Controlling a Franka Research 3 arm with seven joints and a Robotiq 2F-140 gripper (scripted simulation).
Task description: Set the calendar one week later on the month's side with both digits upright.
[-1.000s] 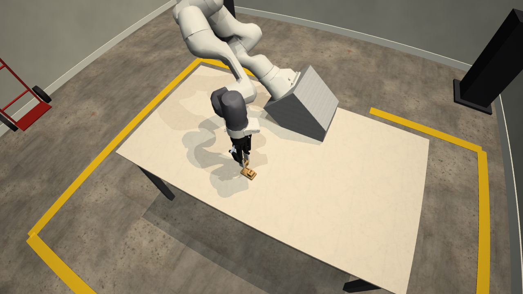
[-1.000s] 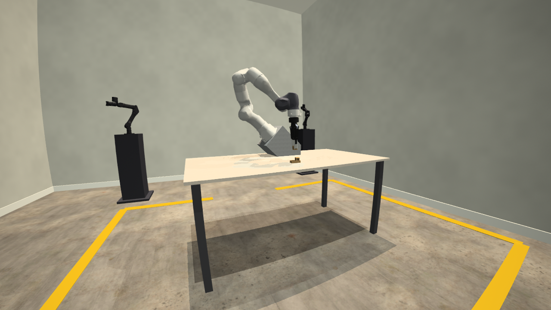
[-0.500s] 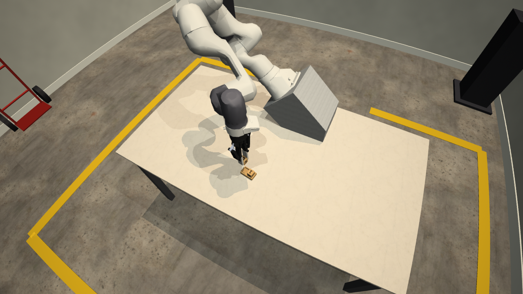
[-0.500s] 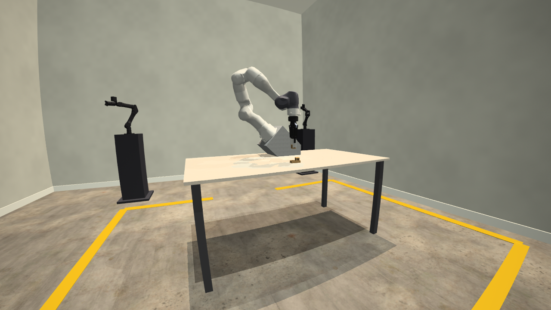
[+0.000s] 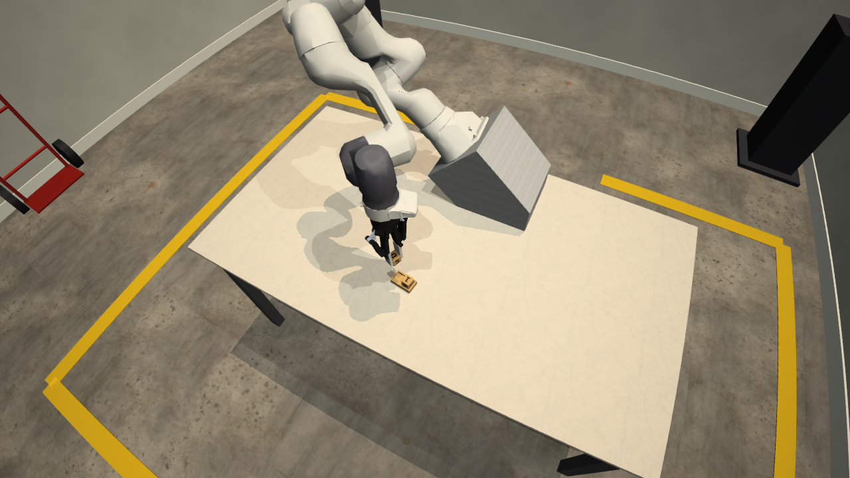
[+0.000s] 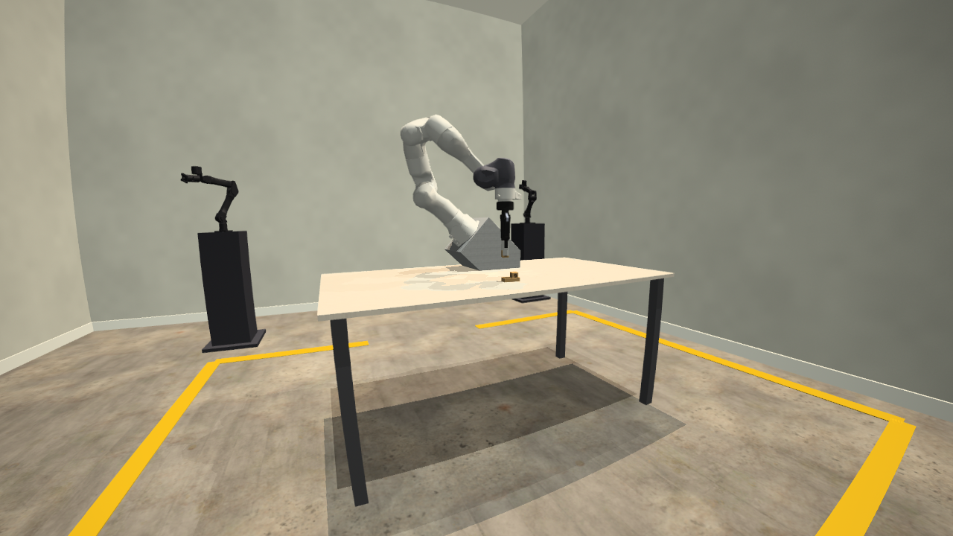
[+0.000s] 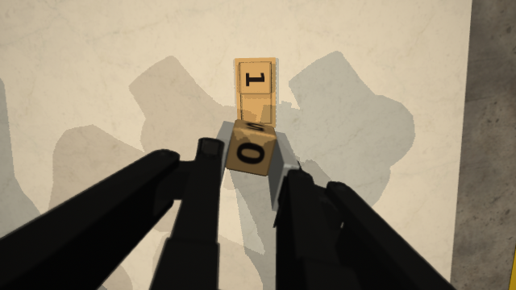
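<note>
Now: hand 3 cm to the right of the wooden tray and 14 cm above it. The rest, counted from my hand: wooden digit cube: 3 cm below.
</note>
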